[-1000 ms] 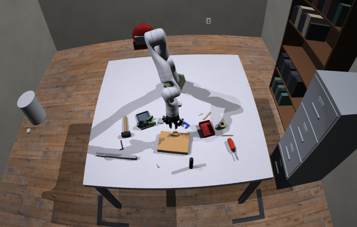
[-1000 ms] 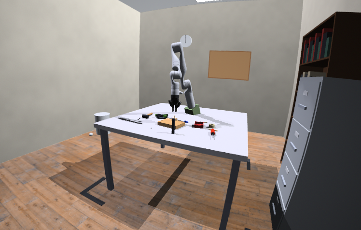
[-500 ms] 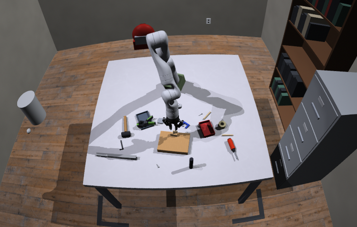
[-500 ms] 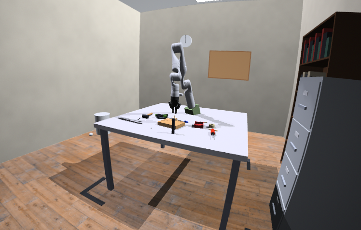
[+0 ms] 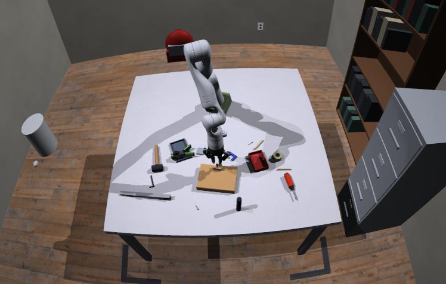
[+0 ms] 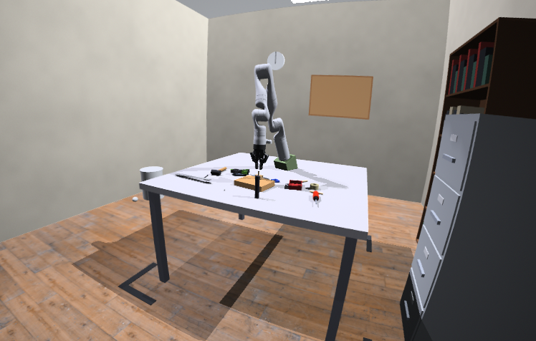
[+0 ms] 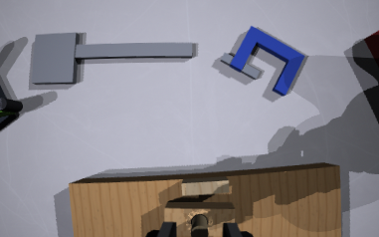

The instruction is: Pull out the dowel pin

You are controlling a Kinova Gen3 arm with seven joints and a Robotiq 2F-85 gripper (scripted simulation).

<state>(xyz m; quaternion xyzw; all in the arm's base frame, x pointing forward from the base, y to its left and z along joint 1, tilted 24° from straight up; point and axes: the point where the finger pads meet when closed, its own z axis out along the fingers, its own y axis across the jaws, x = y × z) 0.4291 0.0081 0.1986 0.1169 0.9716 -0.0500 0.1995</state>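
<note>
Now: the round dowel pin 50 mm below my hand. Also, from my hand: grey t-shaped tool 140 mm behind, 110 mm below, 50 mm to the right; then wooden bench board 90 mm below, 50 mm ahead; then wooden block 70 mm below.
</note>
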